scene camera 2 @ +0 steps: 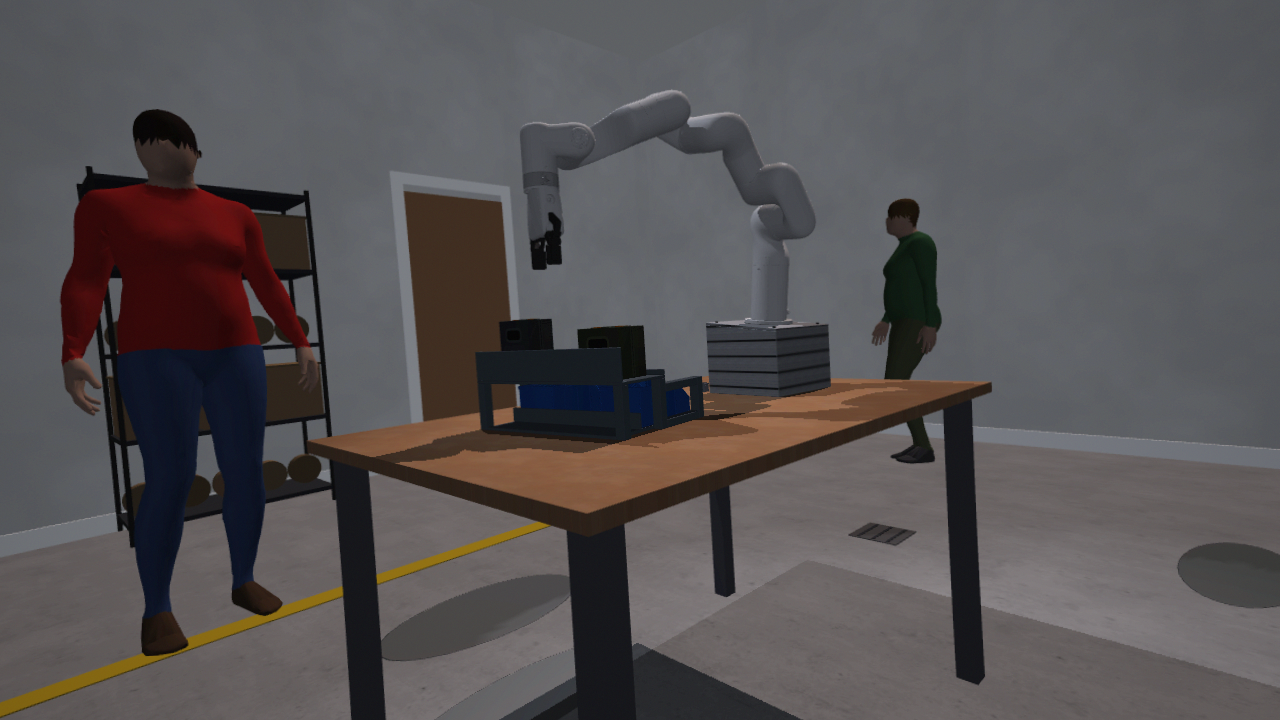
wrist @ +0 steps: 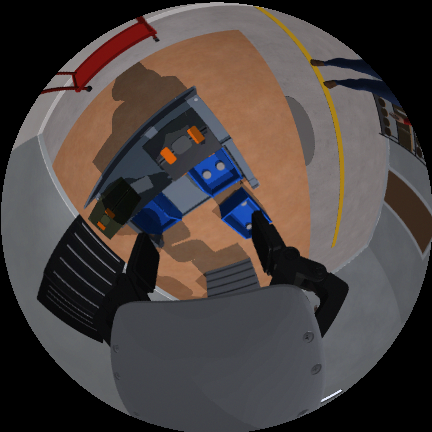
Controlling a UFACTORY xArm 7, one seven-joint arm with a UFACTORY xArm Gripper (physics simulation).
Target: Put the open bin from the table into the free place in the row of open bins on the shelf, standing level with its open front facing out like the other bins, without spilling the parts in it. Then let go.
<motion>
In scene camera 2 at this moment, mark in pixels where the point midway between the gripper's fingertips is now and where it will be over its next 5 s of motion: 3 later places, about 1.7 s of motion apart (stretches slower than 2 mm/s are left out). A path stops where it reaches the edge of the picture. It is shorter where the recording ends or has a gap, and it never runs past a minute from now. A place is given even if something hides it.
The gripper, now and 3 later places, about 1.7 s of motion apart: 546, 267; 571, 286; 549, 312; 630, 284
</motion>
